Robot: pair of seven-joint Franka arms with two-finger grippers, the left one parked.
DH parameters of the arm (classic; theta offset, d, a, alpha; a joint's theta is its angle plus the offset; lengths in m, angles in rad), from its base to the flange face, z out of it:
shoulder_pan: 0 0.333 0 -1.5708
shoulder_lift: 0 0 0 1.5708
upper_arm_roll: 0 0.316 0.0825 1.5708
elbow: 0 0 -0.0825 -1.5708
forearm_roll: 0 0.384 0 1.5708
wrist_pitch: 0 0 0.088 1.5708
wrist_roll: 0 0.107 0 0
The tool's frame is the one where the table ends.
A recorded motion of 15 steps. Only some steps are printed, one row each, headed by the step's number.
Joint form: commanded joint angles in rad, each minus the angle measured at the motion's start. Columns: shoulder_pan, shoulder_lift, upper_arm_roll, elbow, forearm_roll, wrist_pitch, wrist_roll.
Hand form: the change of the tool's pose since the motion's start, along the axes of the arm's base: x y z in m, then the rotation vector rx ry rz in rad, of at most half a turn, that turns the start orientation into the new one. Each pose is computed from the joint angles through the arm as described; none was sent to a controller.
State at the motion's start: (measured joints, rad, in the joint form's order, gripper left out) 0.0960 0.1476 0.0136 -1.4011 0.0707 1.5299 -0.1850
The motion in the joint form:
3: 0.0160 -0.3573 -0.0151 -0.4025 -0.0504 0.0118 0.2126
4: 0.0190 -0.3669 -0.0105 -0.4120 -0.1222 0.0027 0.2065
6: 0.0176 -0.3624 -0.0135 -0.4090 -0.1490 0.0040 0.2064
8: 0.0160 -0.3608 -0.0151 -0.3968 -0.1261 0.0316 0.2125
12: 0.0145 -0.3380 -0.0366 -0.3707 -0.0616 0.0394 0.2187
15: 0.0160 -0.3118 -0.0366 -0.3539 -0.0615 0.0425 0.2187
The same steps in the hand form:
3: -0.1119 -0.0169 0.0054 -0.0638 0.0364 -0.2117
4: -0.1156 -0.0214 0.0049 -0.1369 0.0290 -0.1979
6: -0.1135 -0.0264 0.0045 -0.1624 0.0238 -0.2020
8: -0.1097 -0.0249 0.0115 -0.1316 -0.0083 -0.2123
12: -0.1009 -0.0294 0.0132 -0.0624 -0.0033 -0.2420
15: -0.0924 -0.0277 0.0084 -0.0642 0.0027 -0.2404

